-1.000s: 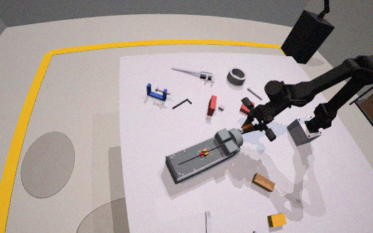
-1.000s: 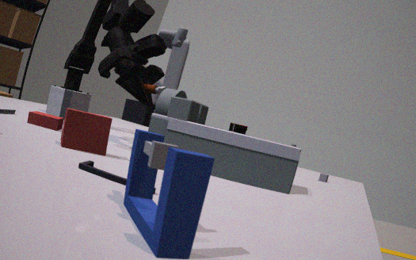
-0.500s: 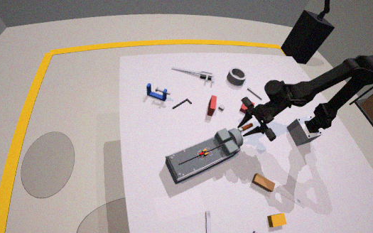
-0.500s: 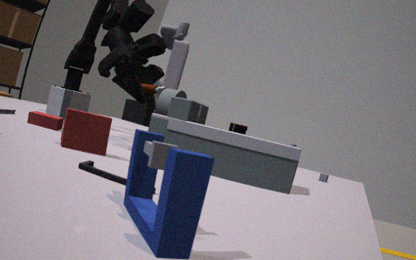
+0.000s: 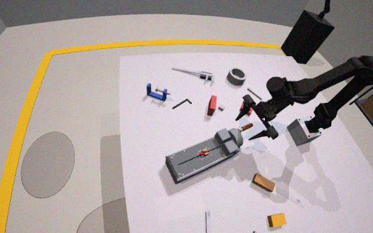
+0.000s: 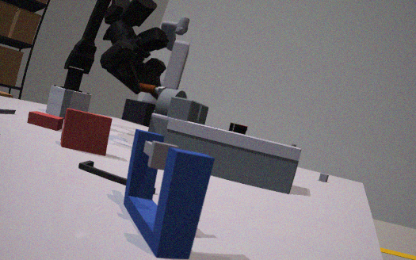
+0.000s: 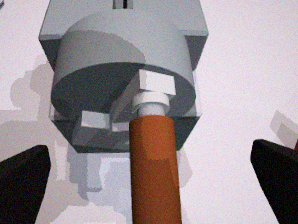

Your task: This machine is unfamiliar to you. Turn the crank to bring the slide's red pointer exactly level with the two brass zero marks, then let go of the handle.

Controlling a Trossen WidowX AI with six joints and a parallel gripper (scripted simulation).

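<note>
The crank handle is 20 mm behind my gripper tip and 10 mm above it. Also, from my gripper tip: tan block (80 mm behind, 190 mm to the left, 90 mm below); red pointer (160 mm ahead, 70 mm to the left, 20 mm below); black hex key (180 mm ahead, 200 mm to the right, 100 mm below).
</note>
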